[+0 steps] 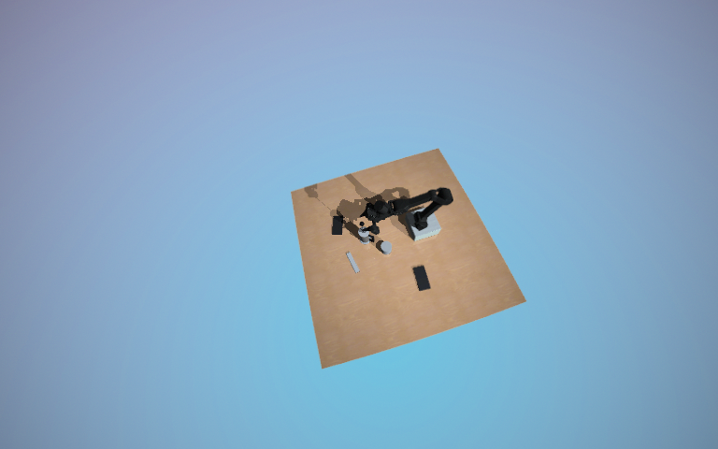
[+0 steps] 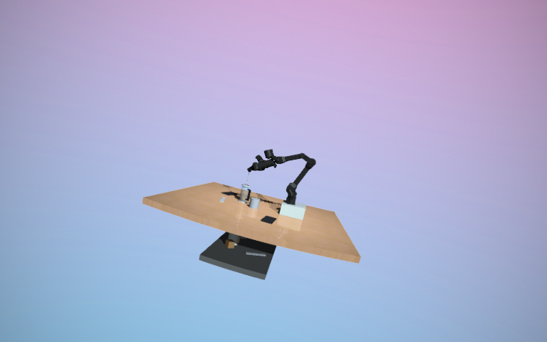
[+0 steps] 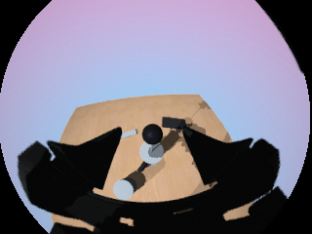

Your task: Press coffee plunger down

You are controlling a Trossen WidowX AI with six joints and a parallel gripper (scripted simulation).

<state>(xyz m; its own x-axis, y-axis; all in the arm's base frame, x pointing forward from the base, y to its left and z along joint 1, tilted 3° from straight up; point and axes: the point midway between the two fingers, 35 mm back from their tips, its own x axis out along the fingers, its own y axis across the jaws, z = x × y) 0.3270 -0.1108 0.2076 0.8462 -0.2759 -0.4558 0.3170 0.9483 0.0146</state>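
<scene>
The coffee press lies 140 mm below my gripper tip, 10 mm to the left of it and 10 mm behind it.
</scene>
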